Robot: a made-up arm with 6 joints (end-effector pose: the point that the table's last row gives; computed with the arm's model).
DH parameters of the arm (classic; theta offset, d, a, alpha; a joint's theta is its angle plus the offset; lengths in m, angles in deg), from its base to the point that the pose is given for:
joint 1: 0 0.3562 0 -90
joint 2: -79.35 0 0.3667 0
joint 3: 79.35 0 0.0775 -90
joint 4: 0 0.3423 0 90
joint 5: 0 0 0.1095 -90
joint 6: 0 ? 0 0
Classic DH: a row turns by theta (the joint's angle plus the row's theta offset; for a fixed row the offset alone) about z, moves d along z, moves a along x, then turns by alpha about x.
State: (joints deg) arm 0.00 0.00 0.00 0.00 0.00 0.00
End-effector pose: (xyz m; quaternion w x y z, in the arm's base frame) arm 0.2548 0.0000 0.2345 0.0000 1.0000 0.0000 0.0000
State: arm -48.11 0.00 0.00 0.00 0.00 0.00
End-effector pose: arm 0.1701 -0.1897 0.2345 0.0000 0.9132 -0.4076 0.0000
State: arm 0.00 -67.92 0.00 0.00 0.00 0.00
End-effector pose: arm 0.2086 0.0000 0.5465 0.0000 0.8294 0.0000 0.5586
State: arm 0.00 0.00 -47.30 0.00 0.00 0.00
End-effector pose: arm 0.5489 0.0000 0.5271 0.0000 0.9160 0.0000 0.4011
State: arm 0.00 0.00 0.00 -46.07 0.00 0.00
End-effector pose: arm 0.2212 0.0789 0.2345 0.0000 0.9203 0.3913 0.0000
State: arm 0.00 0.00 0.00 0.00 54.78 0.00
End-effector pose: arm 0.0942 0.0000 0.2042 0.0000 0.8879 0.0000 -0.4600
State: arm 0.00 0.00 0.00 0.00 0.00 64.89
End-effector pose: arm 0.2548 0.0000 0.2345 0.0000 0.8439 -0.5365 0.0000
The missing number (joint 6, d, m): 0.1398
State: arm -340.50 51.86 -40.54 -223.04 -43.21 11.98
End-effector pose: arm 0.2314 -0.0452 0.1734 0.3829 0.4062 -0.8020 0.2126
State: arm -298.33 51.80 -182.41 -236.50 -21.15 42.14
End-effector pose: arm 0.4244 0.5191 0.8027 0.8050 -0.2001 0.4817 0.2828
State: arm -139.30 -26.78 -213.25 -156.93 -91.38 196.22
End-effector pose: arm 0.2446 0.1395 0.8652 0.8058 0.2455 -0.2176 0.4930
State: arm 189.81 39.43 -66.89 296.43 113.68 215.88
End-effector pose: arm -0.4798 0.0734 0.2491 0.6833 -0.6441 -0.0307 -0.3425
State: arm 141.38 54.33 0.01 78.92 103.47 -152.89
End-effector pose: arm -0.1155 -0.1106 0.2309 0.3389 -0.1889 -0.5661 0.7273
